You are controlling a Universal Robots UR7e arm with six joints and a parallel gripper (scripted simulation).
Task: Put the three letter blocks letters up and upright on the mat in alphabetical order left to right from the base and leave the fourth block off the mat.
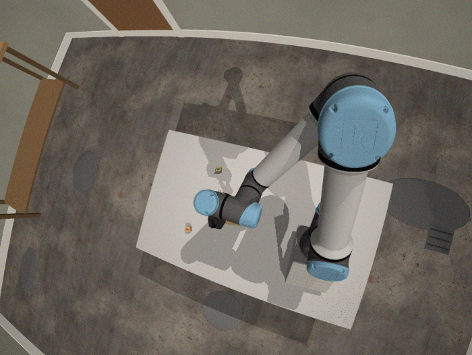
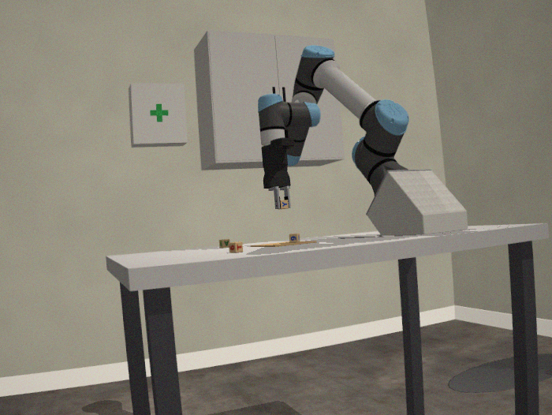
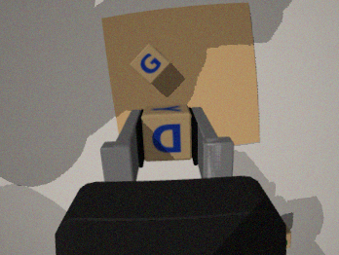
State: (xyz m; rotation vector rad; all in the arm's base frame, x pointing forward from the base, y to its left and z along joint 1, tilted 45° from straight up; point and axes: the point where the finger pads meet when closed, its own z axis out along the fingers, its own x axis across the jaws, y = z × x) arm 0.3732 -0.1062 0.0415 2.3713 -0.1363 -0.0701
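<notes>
My gripper is now 120 mm above the tan mat, 20 mm to the right of it and 20 mm short of it. The rest, counted from my hand: red-marked block (240 mm ahead, 140 mm to the left, 110 mm below).
</notes>
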